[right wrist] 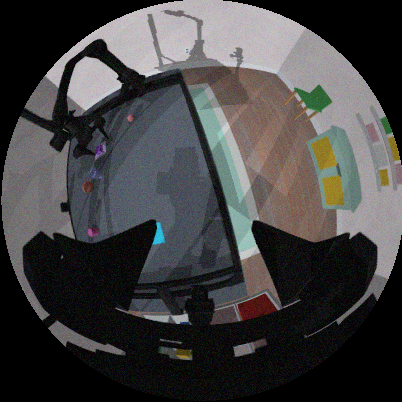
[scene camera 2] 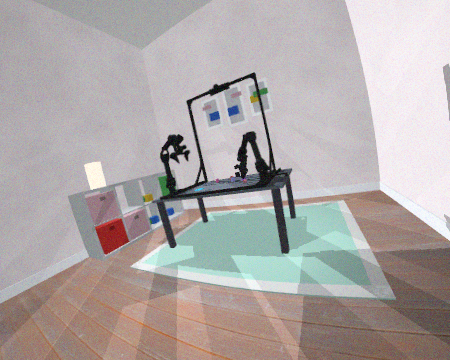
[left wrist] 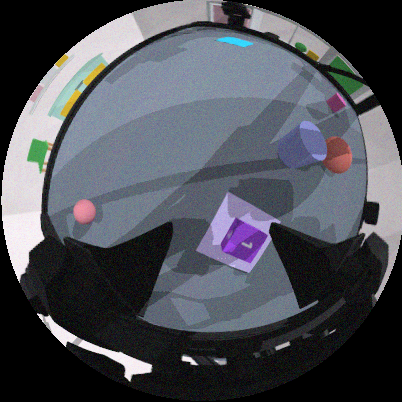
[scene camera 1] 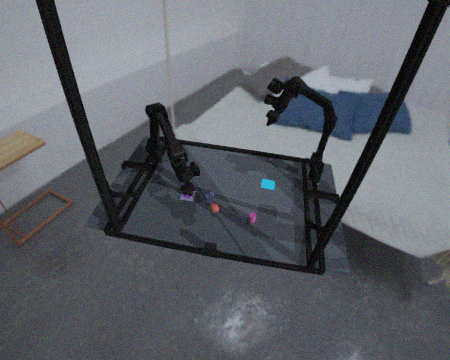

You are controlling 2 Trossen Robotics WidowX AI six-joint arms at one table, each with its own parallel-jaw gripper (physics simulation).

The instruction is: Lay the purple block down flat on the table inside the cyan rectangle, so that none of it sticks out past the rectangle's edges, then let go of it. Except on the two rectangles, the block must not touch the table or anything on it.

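Pixels of known places: left gripper, fingertip midpoint: (right wrist: 101, 146) (scene camera 2: 242, 178) (left wrist: 222, 227); right gripper, fingertip midpoint: (right wrist: 204, 225) (scene camera 2: 183, 162) (scene camera 1: 269, 121); left arm's base at its link origin: (right wrist: 140, 89) (scene camera 2: 264, 178) (scene camera 1: 155, 157); right arm's base at its link origin: (right wrist: 199, 290) (scene camera 2: 172, 193) (scene camera 1: 314, 177).
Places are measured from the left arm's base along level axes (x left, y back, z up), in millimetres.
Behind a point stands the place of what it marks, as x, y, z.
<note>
The purple block (left wrist: 245, 241) {-335, -107, 0} (right wrist: 99, 150) {-333, -124, -5} rests on the lavender rectangle (left wrist: 225, 210) {-319, -134, -18}, with a pale mark on its upper face. In scene camera 1 it is small and partly hidden by the left gripper. My left gripper (scene camera 1: 188, 189) {-314, -121, -1} (left wrist: 222, 227) {-314, -121, -1} is open and empty, pointing down above the block; in the left wrist view the block shows between the fingertips, nearer the right-hand one. The cyan rectangle (scene camera 1: 268, 184) {-393, -547, -18} (scene camera 2: 199, 189) {-383, -543, -18} (left wrist: 235, 41) {-388, -535, -18} (right wrist: 159, 234) {-372, -566, -18} lies flat on the table with nothing on it. My right gripper (scene camera 1: 270, 110) (right wrist: 204, 225) {-207, -603, 263} is open and empty, high above the table.
A blue-violet cylinder (scene camera 1: 209, 197) {-419, -194, 22} (left wrist: 302, 145) {-386, -192, 20} stands near the block, beside an orange-red ball (scene camera 1: 214, 207) {-490, -195, 24} (left wrist: 338, 155) {-456, -194, 20}. A magenta cylinder (scene camera 1: 252, 218) {-606, -343, 18} (left wrist: 336, 102) {-579, -340, 7} is farther off. A pink ball (left wrist: 84, 211) {-153, -136, 6} (right wrist: 130, 118) {-144, -148, 5} lies on the block's other side. A black frame edges the table.
</note>
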